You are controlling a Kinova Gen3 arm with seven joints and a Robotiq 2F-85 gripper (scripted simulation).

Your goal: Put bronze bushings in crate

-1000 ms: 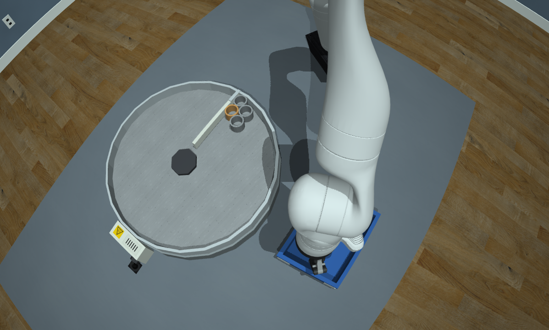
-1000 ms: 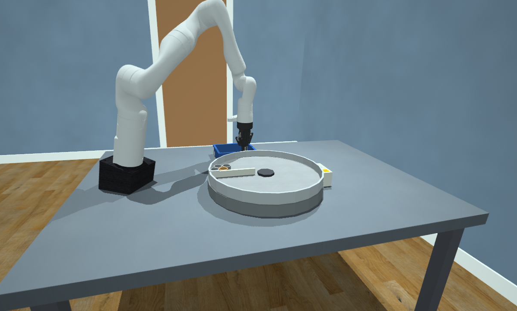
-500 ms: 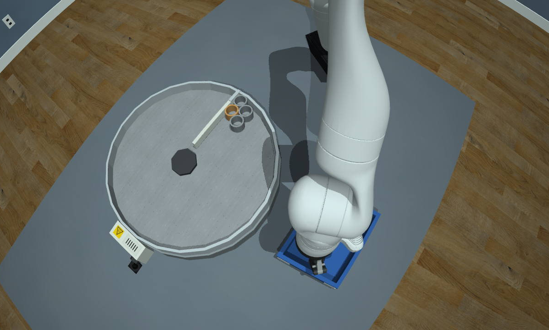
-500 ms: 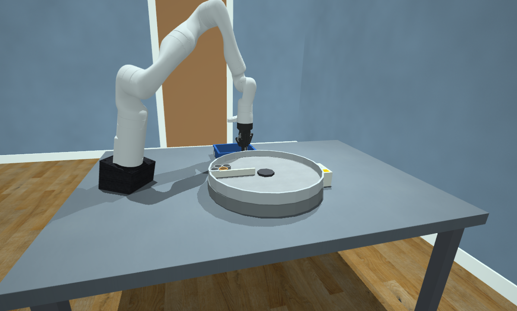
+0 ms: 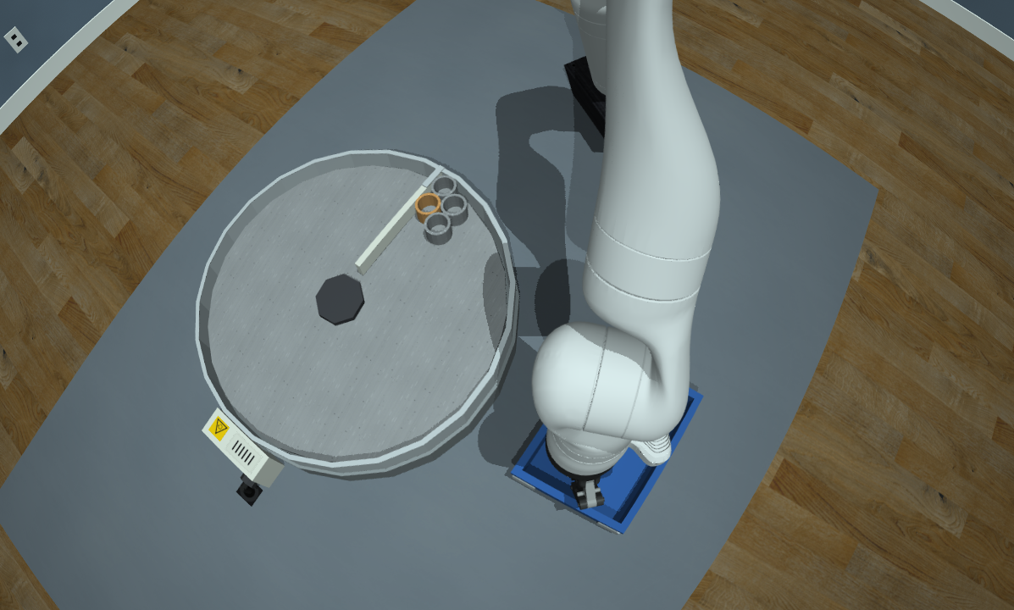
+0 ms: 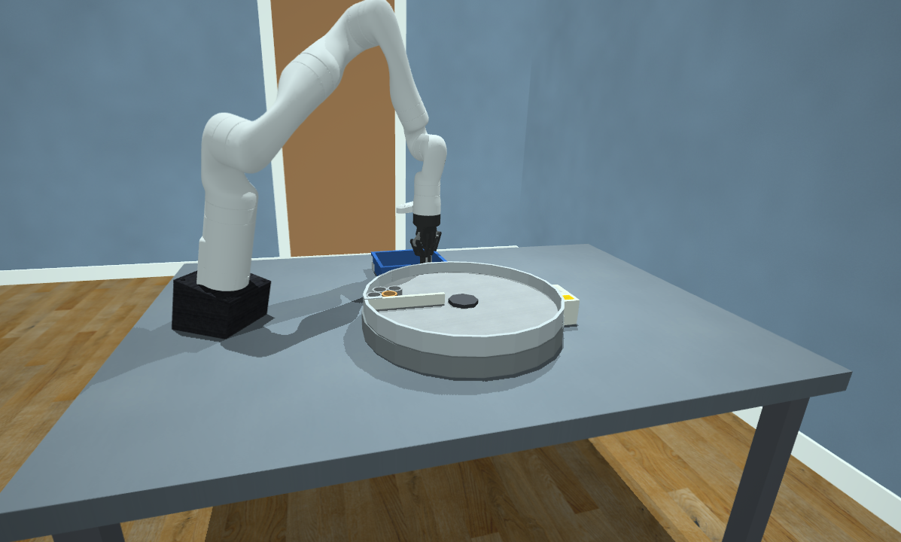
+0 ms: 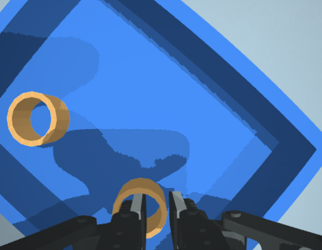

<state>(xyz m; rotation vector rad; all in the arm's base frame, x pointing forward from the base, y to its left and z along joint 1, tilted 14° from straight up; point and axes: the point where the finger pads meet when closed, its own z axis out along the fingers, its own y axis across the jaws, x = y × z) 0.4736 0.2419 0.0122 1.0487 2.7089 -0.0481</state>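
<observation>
My gripper is now 5 cm past the blue crate, 2 cm to the right of it and 1 cm above it. The rest, counted from my hand: turning table 34 cm to the right, 1 cm ahead, 1 cm above.
</observation>
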